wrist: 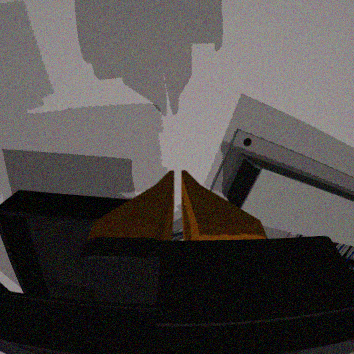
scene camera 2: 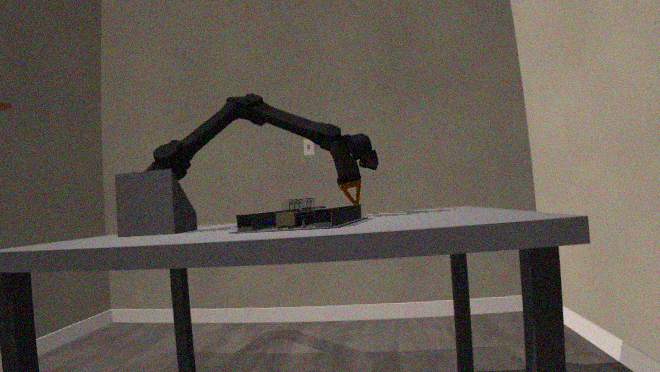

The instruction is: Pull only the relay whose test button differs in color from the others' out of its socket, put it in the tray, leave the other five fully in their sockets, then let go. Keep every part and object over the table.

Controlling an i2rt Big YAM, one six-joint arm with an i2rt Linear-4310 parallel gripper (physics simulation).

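Pixels of known places: gripper, fingertip midpoint: [wrist: 177,178]; arm's base at its link origin: [scene camera 2: 148,190].
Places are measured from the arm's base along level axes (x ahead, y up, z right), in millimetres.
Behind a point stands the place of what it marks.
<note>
My gripper [scene camera 2: 356,203] {x 626, y -92, z -84 mm} [wrist: 177,178] {x 626, y -92, z -84 mm} has orange fingers, closed nearly tip to tip, with nothing between them. The fingertips are low over the table, by the right end of the dark low assembly in the scene view. A dark open box [wrist: 70,196] {x 590, y -128, z -173 mm}, which looks like the tray, is at lower left in the wrist view, left of the fingers. Several clear relays [scene camera 2: 300,203] {x 478, y -74, z 145 mm} stand upright in a row above the assembly, left of the gripper in the scene view. Their test button colors are too small and dark to tell. The sockets are hidden behind dark walls.
A grey metal frame [wrist: 295,167] {x 624, y -130, z 29 mm} with a round hole at its corner lies right of the fingers in the wrist view. A beige block [scene camera 2: 286,219] {x 450, y -109, z 212 mm} sits at the assembly's front. The grey arm base [scene camera 2: 145,204] {x 19, y -44, z 55 mm} stands at left on the table [scene camera 2: 450,225] {x 762, y -133, z 426 mm}.
</note>
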